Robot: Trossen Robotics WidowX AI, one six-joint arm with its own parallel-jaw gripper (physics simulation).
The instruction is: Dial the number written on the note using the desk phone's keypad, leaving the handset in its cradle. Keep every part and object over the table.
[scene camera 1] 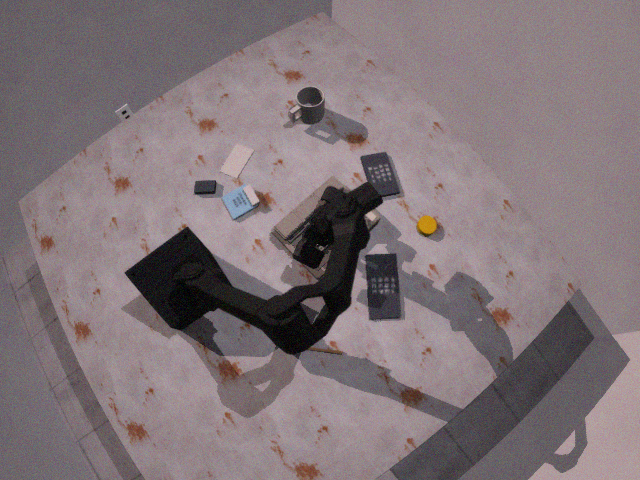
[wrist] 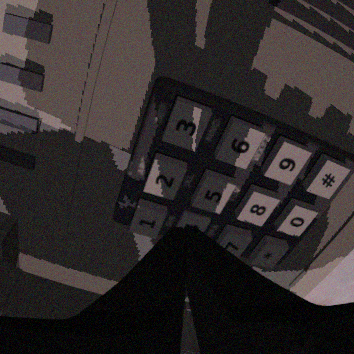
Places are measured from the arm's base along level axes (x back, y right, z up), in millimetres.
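Pixels of known places: gripper, fingertip midpoint: [scene camera 1: 314, 232] [wrist: 182, 238]; arm's base at its link origin: [scene camera 1: 190, 272].
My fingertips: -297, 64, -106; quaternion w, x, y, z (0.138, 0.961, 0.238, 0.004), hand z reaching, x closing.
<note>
Ahead of a thing's pixels: the offset from my fingertips to its top centre, as dx, dy, dz.
The beige desk phone [scene camera 1: 305, 207] lies under my arm. A long beige part on its upper-left side looks like the handset lying in place. In the wrist view the dark keypad @(+6, +24, +3) [wrist: 159, 90] shows keys 3 @(-19, +39, +3) [wrist: 186, 125], 6 [wrist: 240, 145], 2 [wrist: 165, 180], 5 [wrist: 213, 194], 9, 8, 0 and # plainly. Keys 1 @(-15, +4, +3) [wrist: 147, 222], 7 and * are in shadow. My gripper [wrist: 182, 238] is shut and empty, its tips over the lower part of the 4 key @(+0, +5, +0) [wrist: 195, 220]; contact cannot be told. The blue note @(+100, -196, -17) [scene camera 1: 238, 203] has writing too small to read.
A blank paper @(+39, -311, -26) [scene camera 1: 237, 160] and a small black block @(+154, -294, -12) [scene camera 1: 205, 187] lie near the note. A grey mug @(-206, -311, +59) [scene camera 1: 310, 105] stands at the back. Two dark keypad devices @(-246, -31, -16) [scene camera 1: 385, 187] @(-55, +206, -18) [scene camera 1: 384, 304] and a yellow disc @(-247, +158, -8) [scene camera 1: 427, 225] lie right of the phone. A thin stick @(+182, +217, -21) [scene camera 1: 328, 351] lies near the elbow.
</note>
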